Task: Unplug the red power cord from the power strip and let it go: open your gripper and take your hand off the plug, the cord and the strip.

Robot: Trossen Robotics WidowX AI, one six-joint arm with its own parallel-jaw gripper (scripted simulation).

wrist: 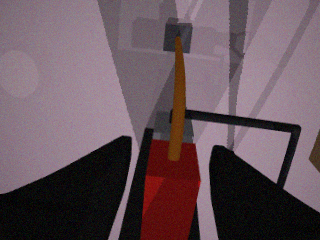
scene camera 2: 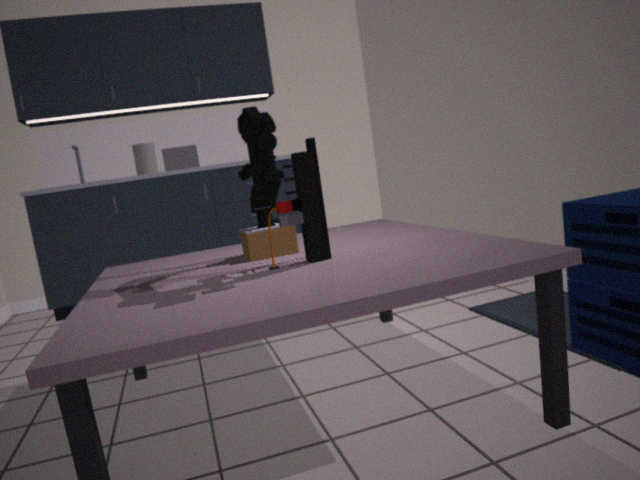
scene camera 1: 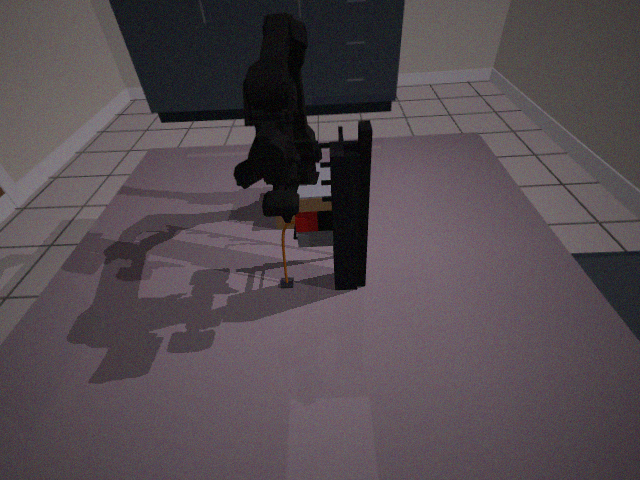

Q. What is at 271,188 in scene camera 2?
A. My gripper.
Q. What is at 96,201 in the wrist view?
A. My gripper.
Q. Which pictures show my gripper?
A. The wrist view, scene camera 2 and scene camera 1: all of them.
